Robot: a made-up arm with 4 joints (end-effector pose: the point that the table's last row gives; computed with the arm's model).
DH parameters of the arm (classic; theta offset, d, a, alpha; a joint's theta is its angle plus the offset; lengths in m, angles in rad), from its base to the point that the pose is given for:
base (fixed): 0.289 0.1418 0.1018 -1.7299
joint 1: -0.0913 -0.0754 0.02 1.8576
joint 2: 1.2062 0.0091 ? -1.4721
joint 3: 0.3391 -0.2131 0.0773 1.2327
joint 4: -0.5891 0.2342 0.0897 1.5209
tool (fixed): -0.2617 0.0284 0 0
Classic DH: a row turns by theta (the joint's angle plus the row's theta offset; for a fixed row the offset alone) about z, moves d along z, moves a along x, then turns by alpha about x.
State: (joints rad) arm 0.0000 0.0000 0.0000 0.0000
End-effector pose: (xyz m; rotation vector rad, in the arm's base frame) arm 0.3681 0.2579 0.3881 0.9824 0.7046 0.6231
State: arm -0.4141 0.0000 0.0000 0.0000
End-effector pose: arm 0.2344 0.2361 0.4948 0.9108 0.3568 0.8928
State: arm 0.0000 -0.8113 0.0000 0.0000
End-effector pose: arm 0.5295 -0.0148 0.3551 1.2351 0.3479 -0.1261
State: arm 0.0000 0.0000 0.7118 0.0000
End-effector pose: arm 0.3624 0.3562 0.2182 0.3199 0.8901 0.3460
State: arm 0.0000 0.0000 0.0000 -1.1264
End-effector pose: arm 0.3757 0.1602 0.4098 1.3686 -0.1588 -0.1215
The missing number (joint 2, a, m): 0.127
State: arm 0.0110 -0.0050 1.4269 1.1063
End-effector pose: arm 0.2591 0.2896 -0.0041 -0.6308 2.0764 0.0467
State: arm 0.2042 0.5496 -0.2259 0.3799
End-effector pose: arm 0.2133 0.3100 0.3849 0.8119 1.2796 1.3324
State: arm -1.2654 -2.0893 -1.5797 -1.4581
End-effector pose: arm 0.0496 -0.1687 -0.0177 -1.1504 1.0385 0.3889
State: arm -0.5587 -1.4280 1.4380 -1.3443
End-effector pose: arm 0.5251 -0.1541 0.2695 0.3552 -0.3751 -1.2836
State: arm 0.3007 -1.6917 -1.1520 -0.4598
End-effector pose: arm 0.1410 -0.2930 0.3683 1.4050 -1.4161 -0.7795
